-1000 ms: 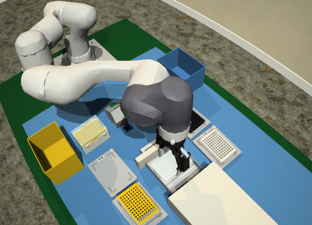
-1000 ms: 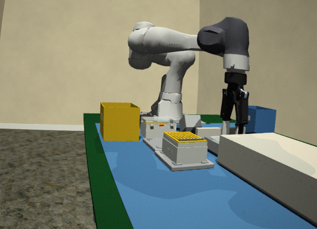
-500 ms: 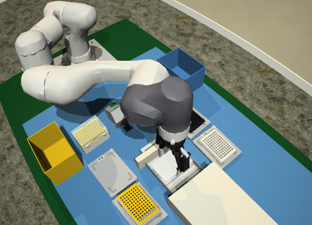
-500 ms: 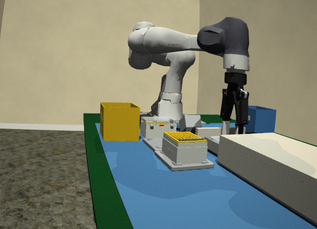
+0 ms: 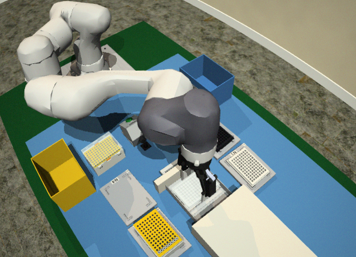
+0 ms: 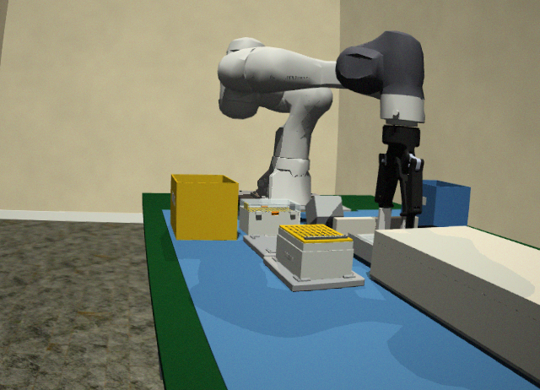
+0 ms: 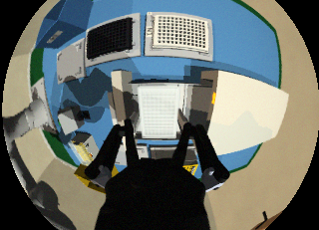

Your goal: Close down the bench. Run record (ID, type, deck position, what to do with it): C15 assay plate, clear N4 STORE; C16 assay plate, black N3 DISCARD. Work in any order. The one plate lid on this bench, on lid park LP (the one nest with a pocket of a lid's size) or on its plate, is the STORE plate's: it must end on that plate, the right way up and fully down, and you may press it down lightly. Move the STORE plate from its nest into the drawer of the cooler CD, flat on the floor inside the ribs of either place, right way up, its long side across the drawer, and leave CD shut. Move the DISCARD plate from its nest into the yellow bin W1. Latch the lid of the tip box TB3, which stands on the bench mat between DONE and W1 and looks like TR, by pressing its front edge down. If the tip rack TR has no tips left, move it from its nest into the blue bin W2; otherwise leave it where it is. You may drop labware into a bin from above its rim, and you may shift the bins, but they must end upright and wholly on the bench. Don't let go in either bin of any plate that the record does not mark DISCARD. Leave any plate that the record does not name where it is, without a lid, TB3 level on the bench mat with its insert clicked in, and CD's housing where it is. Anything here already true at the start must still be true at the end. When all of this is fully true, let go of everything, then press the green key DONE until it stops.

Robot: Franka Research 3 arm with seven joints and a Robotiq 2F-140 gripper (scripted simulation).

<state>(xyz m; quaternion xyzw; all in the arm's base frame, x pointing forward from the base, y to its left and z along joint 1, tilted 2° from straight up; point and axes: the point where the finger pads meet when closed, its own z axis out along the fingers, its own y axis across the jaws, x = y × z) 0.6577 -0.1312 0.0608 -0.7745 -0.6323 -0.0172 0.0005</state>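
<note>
My hand is 30 mm short of the cooler drawer, 30 mm above it and 10 mm to the left of it. The rest, counted from my hand: tip rack TR 200 mm to the right, 10 mm ahead; plate lid 10 mm below; white plate 180 mm to the left, 90 mm ahead, 40 mm below.
</note>
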